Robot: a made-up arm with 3 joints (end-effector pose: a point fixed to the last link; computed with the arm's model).
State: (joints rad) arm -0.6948 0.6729 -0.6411
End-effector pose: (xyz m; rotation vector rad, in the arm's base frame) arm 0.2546 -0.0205 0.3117 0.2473 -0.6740 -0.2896
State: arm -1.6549 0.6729 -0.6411
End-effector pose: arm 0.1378 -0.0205 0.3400 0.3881 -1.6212 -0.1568
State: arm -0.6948 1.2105 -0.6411
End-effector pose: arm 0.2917 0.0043 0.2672 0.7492 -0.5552 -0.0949
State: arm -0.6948 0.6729 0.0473
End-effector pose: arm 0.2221 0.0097 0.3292 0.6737 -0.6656 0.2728
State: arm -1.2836 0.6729 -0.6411
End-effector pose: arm 0.1858 -0.0205 0.3427 0.3366 -1.2552 -0.2155
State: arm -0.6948 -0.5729 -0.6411
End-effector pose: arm 0.1763 0.0442 0.4057 -0.9599 -0.8190 -0.6837
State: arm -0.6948 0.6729 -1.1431
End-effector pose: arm 0.2614 -0.0536 0.3023 -0.0782 -0.6456 -0.6874
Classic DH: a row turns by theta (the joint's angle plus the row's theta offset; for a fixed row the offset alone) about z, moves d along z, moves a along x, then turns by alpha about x. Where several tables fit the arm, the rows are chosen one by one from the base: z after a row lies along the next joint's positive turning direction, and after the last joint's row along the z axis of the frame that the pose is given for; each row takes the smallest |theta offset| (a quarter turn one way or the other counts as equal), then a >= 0, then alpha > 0; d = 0 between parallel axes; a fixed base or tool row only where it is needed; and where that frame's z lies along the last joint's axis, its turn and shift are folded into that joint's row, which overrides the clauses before.
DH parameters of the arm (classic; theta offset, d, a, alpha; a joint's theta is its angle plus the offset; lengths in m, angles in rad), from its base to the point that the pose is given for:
base (fixed): 0 0.2137 0.1691 -1.5708
joint 1: -1.5708 0.097 0.0367 -1.5708
joint 2: 1.2703 -0.0386 0.1299 0.5848
joint 3: 0.3558 0.1932 -0.0334 1.0154
tool (fixed): 1.3773 -0.0732 0 0

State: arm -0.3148 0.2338 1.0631
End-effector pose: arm 0.1975 0.0408 0.3762 1.0079 -0.1628 0.7564
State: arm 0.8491 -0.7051 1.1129
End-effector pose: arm 0.3308 0.1534 0.2555 0.4407 1.1883 0.3476
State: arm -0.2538 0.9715 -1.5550
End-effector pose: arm 0.2955 -0.0659 0.2043 -0.2787 -0.0900 -0.8282
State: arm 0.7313 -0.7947 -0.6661
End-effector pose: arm 0.3673 0.0678 0.2419 -1.3640 0.3609 0.1995
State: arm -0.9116 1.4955 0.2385
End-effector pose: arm 0.2392 0.0183 0.2965 1.5084 -0.7391 0.8935
